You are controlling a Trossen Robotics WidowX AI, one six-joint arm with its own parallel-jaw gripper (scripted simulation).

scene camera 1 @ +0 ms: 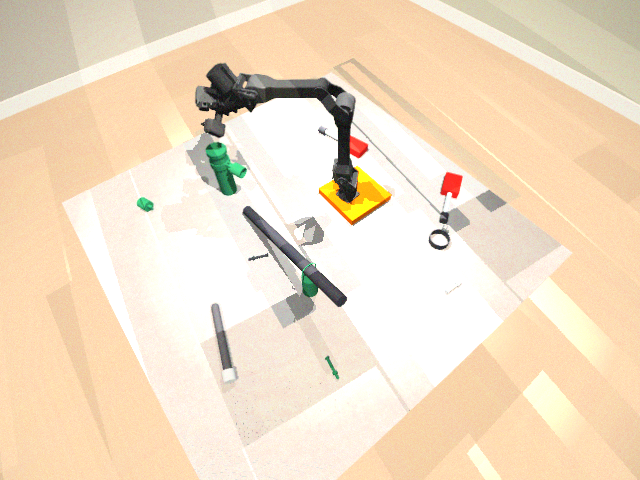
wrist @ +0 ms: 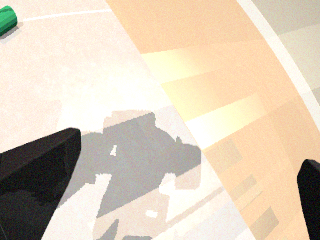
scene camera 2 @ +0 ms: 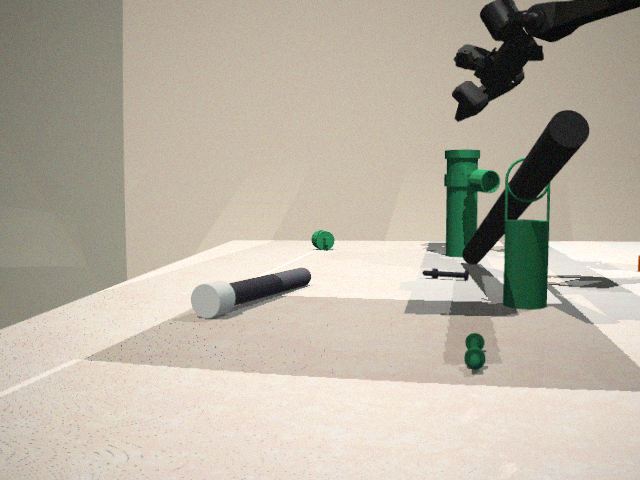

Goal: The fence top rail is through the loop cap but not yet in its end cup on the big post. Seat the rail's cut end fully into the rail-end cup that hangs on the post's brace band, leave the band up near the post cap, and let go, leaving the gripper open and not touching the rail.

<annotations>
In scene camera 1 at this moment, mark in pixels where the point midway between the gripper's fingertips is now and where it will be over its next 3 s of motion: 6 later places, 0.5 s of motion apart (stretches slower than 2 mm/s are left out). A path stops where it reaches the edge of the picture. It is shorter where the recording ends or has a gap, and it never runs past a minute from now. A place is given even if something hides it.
My gripper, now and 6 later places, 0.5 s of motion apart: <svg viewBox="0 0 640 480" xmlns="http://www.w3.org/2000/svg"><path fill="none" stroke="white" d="M203 111L232 173L252 186L247 178L243 168L242 158L240 154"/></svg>
</annotations>
